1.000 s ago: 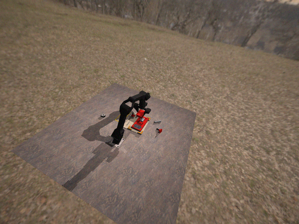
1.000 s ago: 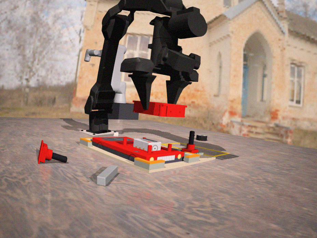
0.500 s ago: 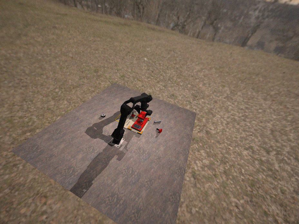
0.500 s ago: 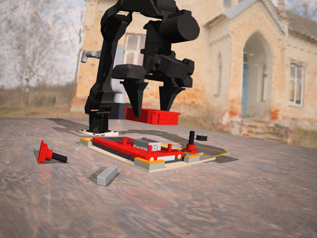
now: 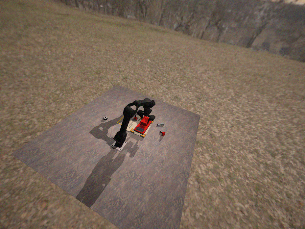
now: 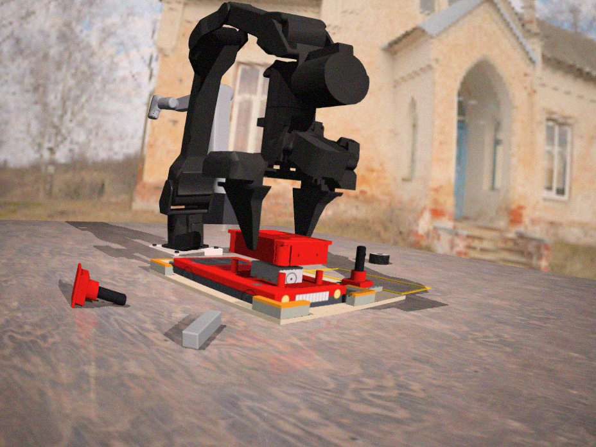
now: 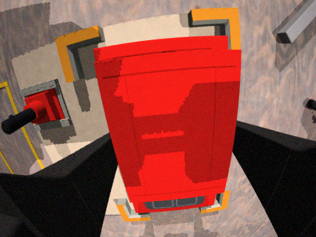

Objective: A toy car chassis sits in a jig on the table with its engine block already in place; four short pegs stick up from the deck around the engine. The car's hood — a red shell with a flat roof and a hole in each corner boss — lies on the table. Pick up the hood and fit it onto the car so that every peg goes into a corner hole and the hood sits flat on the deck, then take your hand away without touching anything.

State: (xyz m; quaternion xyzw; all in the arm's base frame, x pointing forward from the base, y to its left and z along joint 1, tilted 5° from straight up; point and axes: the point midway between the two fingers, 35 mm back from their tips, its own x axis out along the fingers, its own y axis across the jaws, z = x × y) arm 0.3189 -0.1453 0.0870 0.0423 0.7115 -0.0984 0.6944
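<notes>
Now: the white engine block 1 cm to the left of my gripper tip and 3 cm below it. From my gripper tip the other things lie so: tan jig (3 cm behind, 4 cm to the left, 5 cm below); then red hood (1 cm above).
</notes>
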